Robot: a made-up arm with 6 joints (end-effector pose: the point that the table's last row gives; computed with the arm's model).
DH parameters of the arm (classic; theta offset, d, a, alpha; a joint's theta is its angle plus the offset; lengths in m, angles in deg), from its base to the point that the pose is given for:
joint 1: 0 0.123 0 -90
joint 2: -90 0 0.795 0
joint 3: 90 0.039 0 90
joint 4: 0 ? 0 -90
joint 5: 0 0 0 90
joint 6: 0 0.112 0 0
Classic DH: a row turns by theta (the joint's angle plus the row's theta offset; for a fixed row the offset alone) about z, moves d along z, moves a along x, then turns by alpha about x.
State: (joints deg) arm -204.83 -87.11 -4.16 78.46 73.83 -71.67
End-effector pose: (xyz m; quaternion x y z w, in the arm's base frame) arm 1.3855 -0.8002 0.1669 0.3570 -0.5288 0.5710 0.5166
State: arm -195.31 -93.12 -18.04 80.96 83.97 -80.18
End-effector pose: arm 1.4338 -0.5470 -0.1854 0.4961 -0.4472 0.4339 0.6047
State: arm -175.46 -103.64 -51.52 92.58 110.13 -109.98
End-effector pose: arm 1.0827 -0.0585 -0.7284 0.5903 -0.0650 -0.0030 0.8045
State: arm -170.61 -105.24 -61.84 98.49 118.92 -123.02
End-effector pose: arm 0.9225 0.0147 -0.7850 0.5246 0.0598 -0.1801 0.8299
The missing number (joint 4, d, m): 0.768
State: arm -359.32 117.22 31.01 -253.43 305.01 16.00
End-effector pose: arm 1.1234 -0.0356 -0.9620 0.8361 0.3260 -0.1001 0.4297
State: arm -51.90 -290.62 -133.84 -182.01 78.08 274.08
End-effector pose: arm 0.0232 0.0398 0.6452 -0.9061 -0.2750 0.0993 0.3058
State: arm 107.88 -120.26 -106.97 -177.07 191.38 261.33
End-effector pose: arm 0.0289 -0.2203 -0.7408 -0.1200 0.4744 -0.8709 0.0457
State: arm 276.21 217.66 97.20 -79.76 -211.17 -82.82
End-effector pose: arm -0.1212 0.9474 -0.0249 0.6415 0.5980 -0.4618 0.1327
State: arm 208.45 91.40 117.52 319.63 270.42 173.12
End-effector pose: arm -0.3844 -0.3352 -0.6106 0.4139 -0.7184 0.3800 0.4101
